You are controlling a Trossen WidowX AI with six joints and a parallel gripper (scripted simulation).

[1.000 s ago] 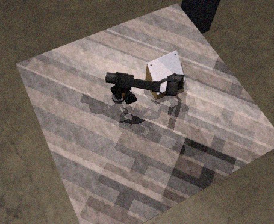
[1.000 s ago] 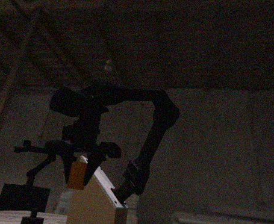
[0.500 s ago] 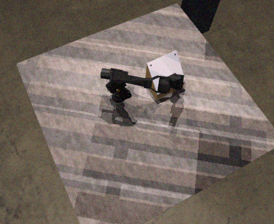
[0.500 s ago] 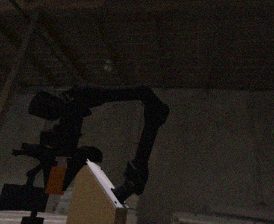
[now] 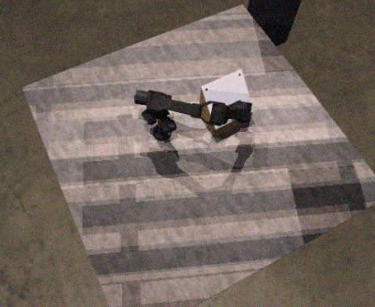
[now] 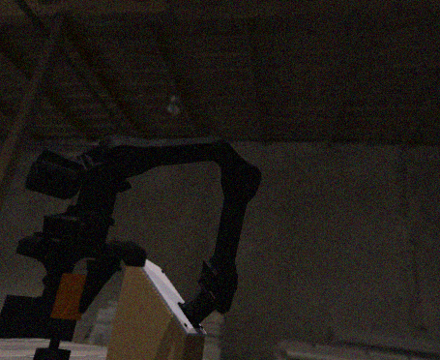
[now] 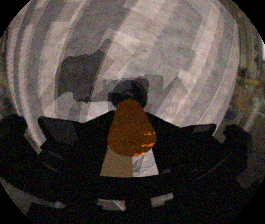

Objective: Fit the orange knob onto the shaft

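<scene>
Right now the dark pedestal is 6 cm below my gripper tip. The rest, counted from my gripper tip: orange knob: 2 cm above.
</scene>
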